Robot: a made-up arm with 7 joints.
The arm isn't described. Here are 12 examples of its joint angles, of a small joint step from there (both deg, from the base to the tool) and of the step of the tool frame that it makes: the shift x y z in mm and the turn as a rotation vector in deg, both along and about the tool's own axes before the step.
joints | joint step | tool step
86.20 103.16 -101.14 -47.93 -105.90 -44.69 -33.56 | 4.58 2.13 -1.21 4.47 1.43 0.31 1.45 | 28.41 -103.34 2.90 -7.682 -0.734 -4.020
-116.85 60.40 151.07 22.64 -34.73 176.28 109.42 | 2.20 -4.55 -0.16 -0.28 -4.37 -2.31 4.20 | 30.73 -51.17 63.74 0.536 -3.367 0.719
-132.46 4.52 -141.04 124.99 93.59 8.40 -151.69 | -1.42 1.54 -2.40 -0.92 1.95 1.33 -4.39 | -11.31 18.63 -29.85 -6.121 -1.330 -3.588
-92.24 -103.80 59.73 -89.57 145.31 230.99 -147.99 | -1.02 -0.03 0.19 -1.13 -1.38 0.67 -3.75 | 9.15 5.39 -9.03 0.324 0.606 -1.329
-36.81 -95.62 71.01 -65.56 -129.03 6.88 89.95 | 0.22 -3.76 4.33 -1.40 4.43 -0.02 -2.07 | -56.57 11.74 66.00 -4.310 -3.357 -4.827
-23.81 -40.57 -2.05 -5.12 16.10 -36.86 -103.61 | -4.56 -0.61 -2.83 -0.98 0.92 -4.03 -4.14 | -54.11 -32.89 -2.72 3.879 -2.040 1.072
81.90 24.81 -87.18 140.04 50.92 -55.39 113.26 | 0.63 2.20 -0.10 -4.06 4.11 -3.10 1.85 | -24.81 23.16 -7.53 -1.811 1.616 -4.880
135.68 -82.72 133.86 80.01 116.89 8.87 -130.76 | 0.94 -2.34 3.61 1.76 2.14 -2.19 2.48 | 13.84 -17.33 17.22 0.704 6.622 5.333
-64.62 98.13 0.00 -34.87 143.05 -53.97 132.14 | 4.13 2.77 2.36 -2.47 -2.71 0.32 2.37 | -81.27 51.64 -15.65 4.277 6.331 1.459
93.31 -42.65 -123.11 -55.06 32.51 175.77 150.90 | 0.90 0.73 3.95 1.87 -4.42 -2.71 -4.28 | 9.98 -21.50 20.56 -2.781 0.696 -9.074
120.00 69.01 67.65 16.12 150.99 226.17 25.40 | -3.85 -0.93 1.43 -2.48 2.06 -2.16 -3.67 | -15.93 35.92 15.20 -1.177 -0.922 -5.734
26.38 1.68 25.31 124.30 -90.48 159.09 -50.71 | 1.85 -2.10 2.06 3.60 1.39 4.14 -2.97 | 1.97 -23.10 7.28 -5.018 6.313 2.182
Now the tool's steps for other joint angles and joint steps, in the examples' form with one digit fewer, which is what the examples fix.
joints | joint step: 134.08 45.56 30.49 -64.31 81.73 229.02 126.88 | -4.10 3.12 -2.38 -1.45 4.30 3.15 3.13
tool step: -69.8 -27.0 -61.6 1.61 6.80 0.73
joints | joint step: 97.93 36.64 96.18 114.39 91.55 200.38 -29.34 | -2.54 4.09 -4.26 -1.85 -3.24 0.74 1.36
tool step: -22.6 -19.2 -11.9 -0.24 9.04 2.88
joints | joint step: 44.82 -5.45 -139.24 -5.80 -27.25 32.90 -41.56 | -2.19 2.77 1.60 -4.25 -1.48 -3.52 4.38
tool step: -31.6 6.1 18.5 -0.93 -3.93 5.25
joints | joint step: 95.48 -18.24 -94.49 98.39 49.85 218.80 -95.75 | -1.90 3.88 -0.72 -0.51 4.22 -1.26 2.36
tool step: -21.5 -28.5 18.7 0.37 -5.64 -3.98
